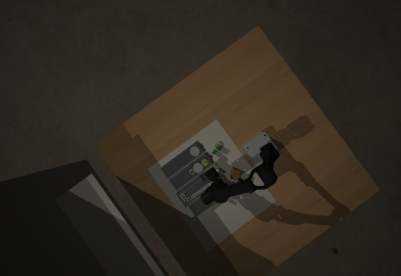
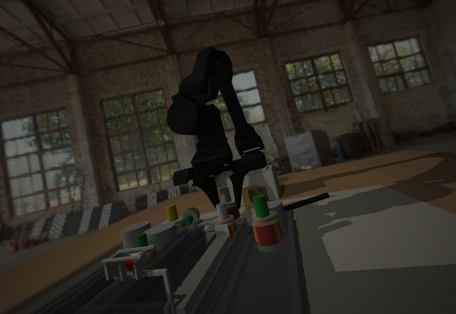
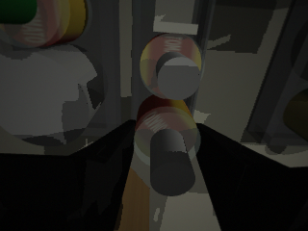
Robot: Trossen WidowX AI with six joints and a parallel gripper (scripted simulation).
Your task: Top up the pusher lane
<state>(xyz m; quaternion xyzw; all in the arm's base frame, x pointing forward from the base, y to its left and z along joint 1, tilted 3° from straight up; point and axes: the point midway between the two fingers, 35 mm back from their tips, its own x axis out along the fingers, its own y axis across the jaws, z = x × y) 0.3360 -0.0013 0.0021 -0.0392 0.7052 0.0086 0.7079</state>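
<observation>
Now: gripper tip 110 mm past the brown block, 30 mm to the right of it and 20 mm above it. The rest, counted from my gripper tip: pale shelf (510 mm ahead, 320 mm above, 50 mm to the left); then sprung lane (140 mm ahead, 30 mm below, 20 mm to the right); then thin black rod (140 mm to the left, 140 mm behind, 50 mm below).
</observation>
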